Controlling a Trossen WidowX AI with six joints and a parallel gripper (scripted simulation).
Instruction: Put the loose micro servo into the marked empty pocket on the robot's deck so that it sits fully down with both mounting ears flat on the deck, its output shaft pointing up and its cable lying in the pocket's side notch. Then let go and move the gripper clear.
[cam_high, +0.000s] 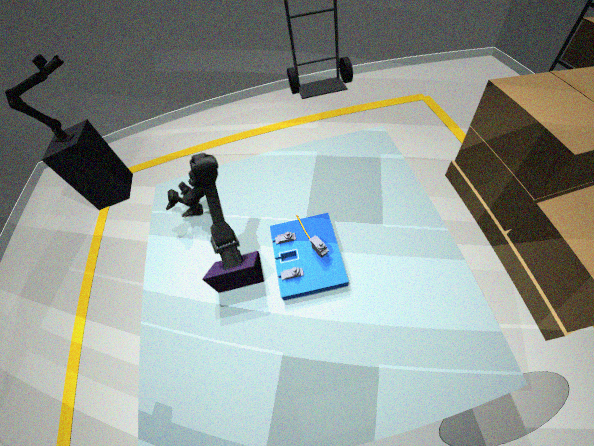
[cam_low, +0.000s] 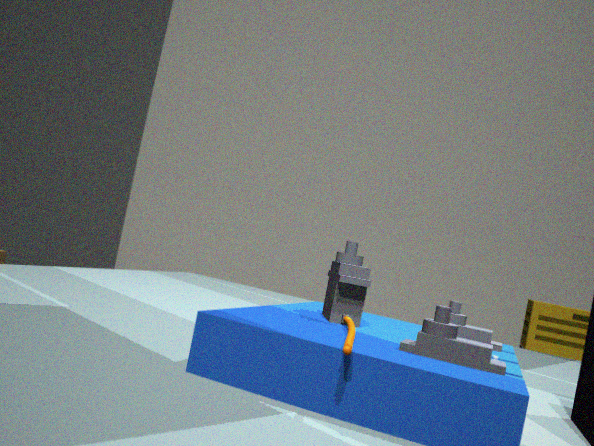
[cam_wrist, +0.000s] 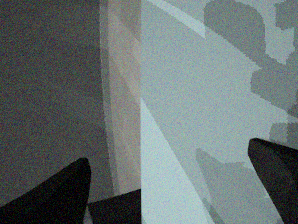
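The blue deck lies 550 mm ahead of my gripper tip, 400 mm to the right of it and 30 mm below it.
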